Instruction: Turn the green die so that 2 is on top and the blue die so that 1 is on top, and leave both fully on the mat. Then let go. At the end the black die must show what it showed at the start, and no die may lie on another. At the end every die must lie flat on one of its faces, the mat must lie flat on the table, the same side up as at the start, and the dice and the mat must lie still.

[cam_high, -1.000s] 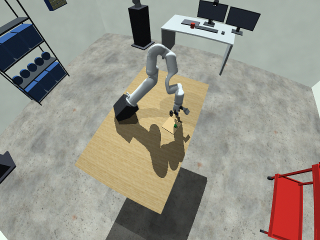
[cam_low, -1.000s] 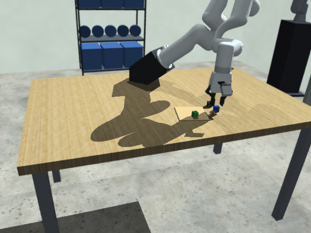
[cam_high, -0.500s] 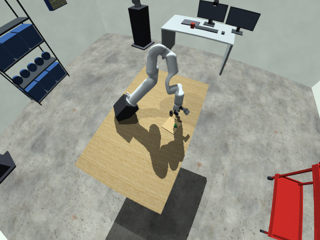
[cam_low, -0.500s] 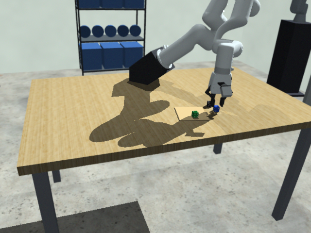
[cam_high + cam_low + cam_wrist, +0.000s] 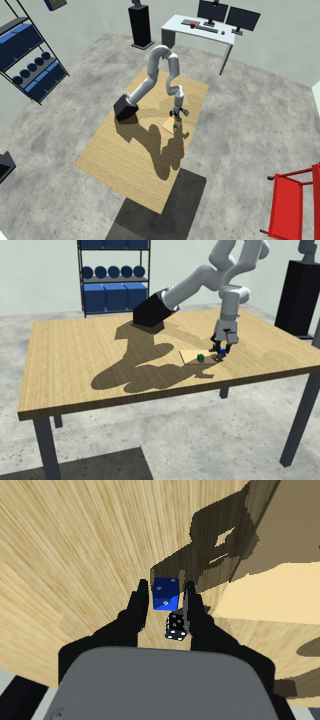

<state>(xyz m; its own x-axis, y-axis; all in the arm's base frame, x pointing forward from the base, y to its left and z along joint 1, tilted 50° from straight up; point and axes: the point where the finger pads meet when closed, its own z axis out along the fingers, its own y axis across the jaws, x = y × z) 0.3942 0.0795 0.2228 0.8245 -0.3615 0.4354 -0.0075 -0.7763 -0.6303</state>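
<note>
Now: hand 1 cm above the blue die. Round my hand: black die: 6 cm behind, 1 cm to the right, 1 cm below; tan mat: 13 cm to the right, 2 cm below, 2 cm ahead; green die: 13 cm to the right, 6 cm ahead, 1 cm below.
</note>
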